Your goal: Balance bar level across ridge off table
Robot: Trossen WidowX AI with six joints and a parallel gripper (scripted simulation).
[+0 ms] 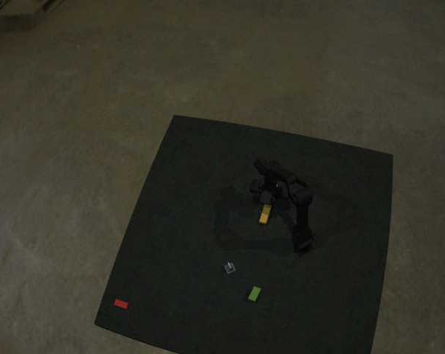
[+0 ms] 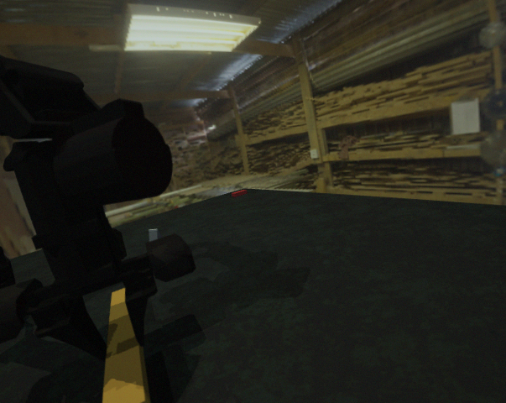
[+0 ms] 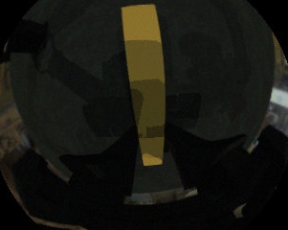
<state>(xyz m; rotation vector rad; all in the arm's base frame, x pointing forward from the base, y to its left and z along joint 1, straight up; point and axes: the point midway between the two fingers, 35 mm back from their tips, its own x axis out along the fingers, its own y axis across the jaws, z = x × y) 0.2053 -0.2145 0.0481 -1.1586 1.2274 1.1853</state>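
The ridge lies 390 mm to the left of my gripper tip, 100 mm ahead of it and 30 mm above it. Round my gripper tip: red block: 710 mm to the left, 540 mm ahead, 10 mm below; yellow bar: 30 mm to the left; green block: 500 mm to the left, 50 mm behind.
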